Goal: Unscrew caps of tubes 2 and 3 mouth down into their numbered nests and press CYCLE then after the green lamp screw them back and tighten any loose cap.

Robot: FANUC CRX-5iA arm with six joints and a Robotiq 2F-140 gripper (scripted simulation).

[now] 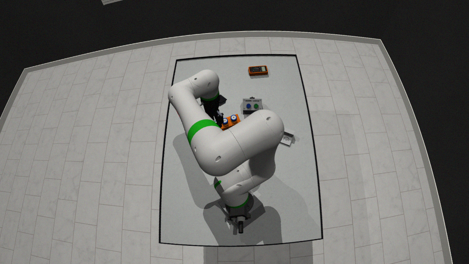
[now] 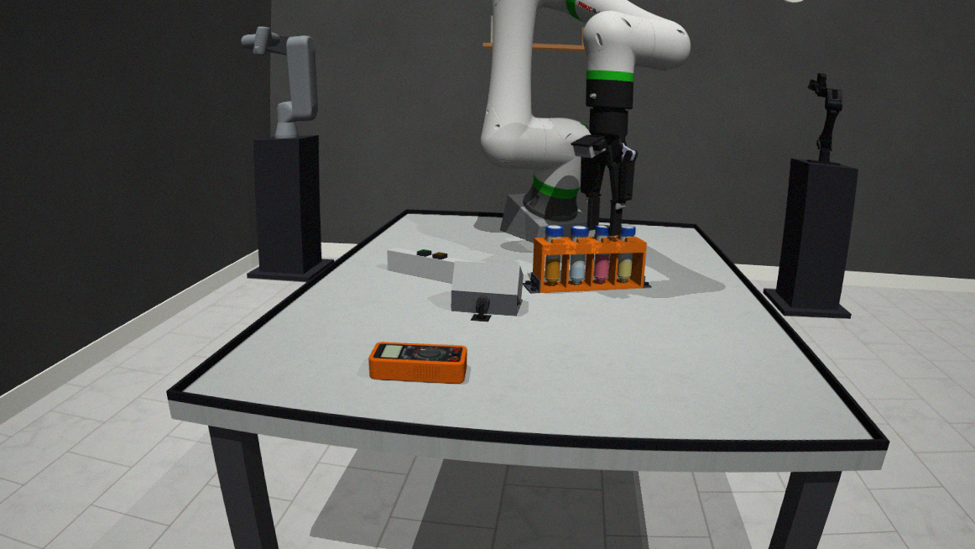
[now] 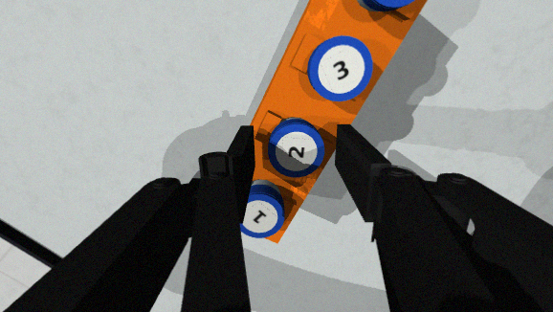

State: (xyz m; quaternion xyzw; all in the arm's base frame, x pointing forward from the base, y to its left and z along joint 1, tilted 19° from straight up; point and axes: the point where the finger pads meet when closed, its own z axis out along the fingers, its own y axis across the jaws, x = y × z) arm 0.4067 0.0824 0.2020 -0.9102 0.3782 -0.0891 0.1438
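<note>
My gripper is now 3 cm above the cap 2. Also, from my hand: cap 3: 5 cm to the right, 3 cm below, 2 cm ahead; cap 1: 5 cm to the left, 3 cm below, 2 cm behind; cap 4: 10 cm to the right, 3 cm below, 3 cm ahead.
</note>
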